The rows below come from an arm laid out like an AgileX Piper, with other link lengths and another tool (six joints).
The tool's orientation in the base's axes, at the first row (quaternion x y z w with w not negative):
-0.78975 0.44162 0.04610 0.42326
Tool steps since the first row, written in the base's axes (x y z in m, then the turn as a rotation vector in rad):
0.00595 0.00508 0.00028 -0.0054 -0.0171 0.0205
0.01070 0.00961 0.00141 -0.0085 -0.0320 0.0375
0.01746 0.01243 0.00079 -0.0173 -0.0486 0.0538
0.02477 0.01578 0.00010 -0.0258 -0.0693 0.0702
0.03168 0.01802 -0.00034 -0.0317 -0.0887 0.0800
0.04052 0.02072 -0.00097 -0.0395 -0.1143 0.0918
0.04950 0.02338 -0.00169 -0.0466 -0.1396 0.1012
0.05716 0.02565 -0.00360 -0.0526 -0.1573 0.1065
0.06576 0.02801 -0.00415 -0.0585 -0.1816 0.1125
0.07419 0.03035 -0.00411 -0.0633 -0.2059 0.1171
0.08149 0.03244 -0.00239 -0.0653 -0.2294 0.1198
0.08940 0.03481 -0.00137 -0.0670 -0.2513 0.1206
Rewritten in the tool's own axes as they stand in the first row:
0.00013 -0.00584 0.00522 -0.0012 -0.0046 -0.0268
-0.00048 -0.01118 0.00914 -0.0008 -0.0092 -0.0492
0.00204 -0.01648 0.01357 -0.0025 -0.0088 -0.0740
0.00457 -0.02228 0.01858 -0.0013 -0.0076 -0.1017
0.00747 -0.02766 0.02253 0.0035 -0.0046 -0.1234
0.01133 -0.03445 0.02751 0.0103 0.0002 -0.1515
0.01534 -0.04128 0.03256 0.0185 0.0059 -0.1775
0.01934 -0.04630 0.03769 0.0242 0.0115 -0.1953
0.02324 -0.05288 0.04231 0.0339 0.0182 -0.2181
0.02679 -0.05970 0.04648 0.0449 0.0249 -0.2397
0.02906 -0.06669 0.04906 0.0580 0.0306 -0.2587
0.03184 -0.07375 0.05247 0.0710 0.0369 -0.2753

